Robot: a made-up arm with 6 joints. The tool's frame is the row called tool.
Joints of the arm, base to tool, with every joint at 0 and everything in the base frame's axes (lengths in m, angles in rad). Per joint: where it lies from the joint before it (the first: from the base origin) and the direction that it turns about. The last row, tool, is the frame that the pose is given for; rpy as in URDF.
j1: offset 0 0 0.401 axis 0 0 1
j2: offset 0 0 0 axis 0 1 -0.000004
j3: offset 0.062 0 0.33 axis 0 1 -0.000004
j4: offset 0.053 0 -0.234 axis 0 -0.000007 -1
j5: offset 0 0 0 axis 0 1 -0.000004
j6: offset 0.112 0 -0.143 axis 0 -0.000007 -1
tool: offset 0 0 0 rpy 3.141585 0 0
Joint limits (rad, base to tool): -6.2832..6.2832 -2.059..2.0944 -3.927..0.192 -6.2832..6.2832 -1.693..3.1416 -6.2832..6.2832
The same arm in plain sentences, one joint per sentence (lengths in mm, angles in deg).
The arm has six revolute joints in a row. What follows holds with every joint at zero, and every direction is one of the base frame's. Joint 1 sits 401.0 mm along +z from the base frame's origin and turns about +z, from -360.00 to 360.00 deg. Joint 2 sits at the same point as joint 1 and turns about +y, from -117.97 to 120.00 deg. Joint 3 sits 62.0 mm along +x and 330.0 mm along +z from joint 2 and turns about +y, from -225.00 to 11.00 deg. Joint 4 sits 53.0 mm along +x and 234.0 mm along -z from joint 3 and turns about -z, from -360.00 to 360.00 deg. Joint 5 sits at the same point as joint 4 and turns about +y, from -97.00 to 180.00 deg. Joint 6 sits 112.0 mm along +x and 143.0 mm along -z from joint 5 and turns about -z, from -360.00 to 360.00 deg. The tool frame, which is the frame that the pose is given for, sits at the same point as joint 6; its axes are the base frame's turned by roll 180.00, pitch 0.00 and yaw 0.00 deg (as in URDF: about the fixed x, then y, then z).
